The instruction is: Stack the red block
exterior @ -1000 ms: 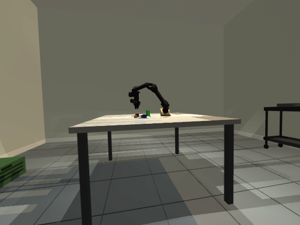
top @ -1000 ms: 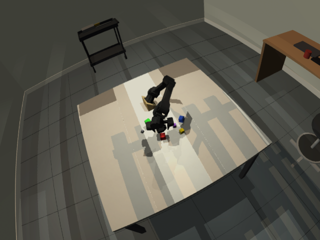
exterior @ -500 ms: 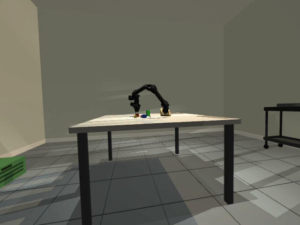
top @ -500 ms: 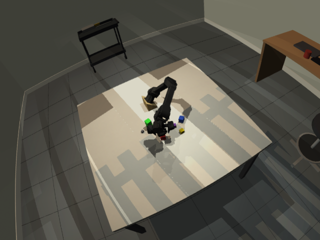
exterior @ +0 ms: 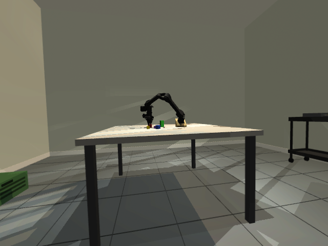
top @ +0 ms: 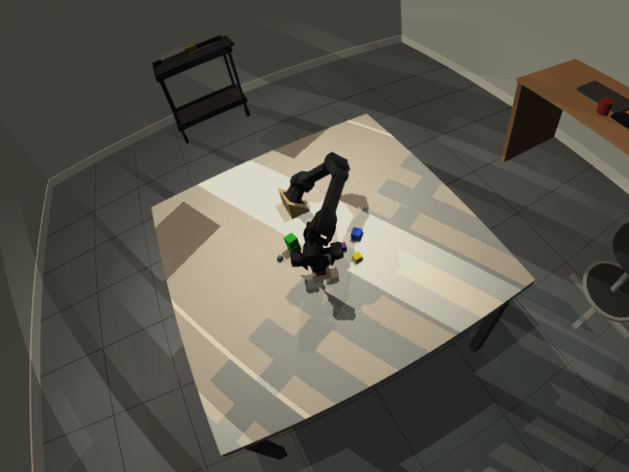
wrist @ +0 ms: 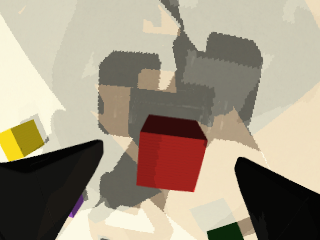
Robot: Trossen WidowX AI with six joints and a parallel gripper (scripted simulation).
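The red block is 1 cm below my gripper tip. Also, from my gripper tip: yellow block: 4 cm ahead, 14 cm to the left, 2 cm below; small grey cube: 15 cm behind, 10 cm to the right, 2 cm below; small purple block: 4 cm behind, 13 cm to the left, 2 cm below.
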